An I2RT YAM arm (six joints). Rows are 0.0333 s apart.
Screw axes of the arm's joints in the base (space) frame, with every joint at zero. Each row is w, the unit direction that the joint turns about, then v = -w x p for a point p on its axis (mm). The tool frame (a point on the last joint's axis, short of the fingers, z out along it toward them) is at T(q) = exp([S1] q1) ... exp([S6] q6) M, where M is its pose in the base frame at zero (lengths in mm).
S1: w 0 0 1 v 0.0 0.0 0.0
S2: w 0 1 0 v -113.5 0.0 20.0
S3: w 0 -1 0 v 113.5 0.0 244.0
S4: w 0 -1 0 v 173.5 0.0 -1.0
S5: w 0 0 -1 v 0.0 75.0 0.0
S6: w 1 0 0 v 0.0 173.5 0.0
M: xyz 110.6 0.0 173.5 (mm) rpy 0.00 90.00 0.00 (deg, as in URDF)
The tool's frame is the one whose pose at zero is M.
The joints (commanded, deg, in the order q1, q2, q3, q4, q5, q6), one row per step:
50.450, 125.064, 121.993, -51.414, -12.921, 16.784
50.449, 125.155, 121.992, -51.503, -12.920, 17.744
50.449, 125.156, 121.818, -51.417, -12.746, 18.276
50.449, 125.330, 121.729, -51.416, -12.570, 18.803
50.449, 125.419, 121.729, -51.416, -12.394, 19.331
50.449, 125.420, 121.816, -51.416, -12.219, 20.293
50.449, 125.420, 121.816, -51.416, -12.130, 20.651
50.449, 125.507, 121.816, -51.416, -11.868, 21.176
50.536, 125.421, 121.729, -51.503, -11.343, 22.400
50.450, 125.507, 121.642, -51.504, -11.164, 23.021
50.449, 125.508, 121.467, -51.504, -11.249, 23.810
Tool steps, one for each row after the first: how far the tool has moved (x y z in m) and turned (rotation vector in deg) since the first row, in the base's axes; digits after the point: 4 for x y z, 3 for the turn. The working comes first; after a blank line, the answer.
Tool pose at each row, in the base's axes (x y z in m, rotation vector in deg; the steps are taken from these numbers as rounded here):
0.3012, 0.3772, 0.2879, -49.335, 144.015, 41.319
0.3013, 0.3773, 0.2871, -48.210, 144.773, 41.525
0.3014, 0.3773, 0.2862, -47.496, 145.157, 41.438
0.3018, 0.3776, 0.2843, -46.811, 145.705, 41.249
0.3020, 0.3777, 0.2835, -46.095, 146.076, 41.155
0.3022, 0.3777, 0.2840, -44.822, 146.517, 41.298
0.3022, 0.3777, 0.2840, -44.340, 146.706, 41.304
0.3025, 0.3778, 0.2832, -43.578, 147.046, 41.108
0.3019, 0.3777, 0.2833, -41.936, 147.699, 40.845
0.3027, 0.3774, 0.2821, -40.984, 148.188, 40.694
0.3026, 0.3773, 0.2812, -40.061, 148.797, 40.922

0.0001, 0.0001, -0.0008, 0.039, 0.670, -0.764
0.0002, 0.0001, -0.0017, -0.019, 0.923, -1.289
0.0006, 0.0004, -0.0036, -0.213, 1.278, -1.812
0.0008, 0.0005, -0.0044, -0.271, 1.523, -2.336
0.0010, 0.0005, -0.0039, -0.108, 1.909, -3.203
0.0010, 0.0005, -0.0039, -0.083, 2.056, -3.540
0.0013, 0.0006, -0.0047, -0.180, 2.241, -4.113
0.0007, 0.0005, -0.0046, -0.267, 2.648, -5.311
0.0015, 0.0002, -0.0058, -0.367, 2.987, -6.001
0.0014, 0.0001, -0.0067, -0.313, 3.593, -6.588

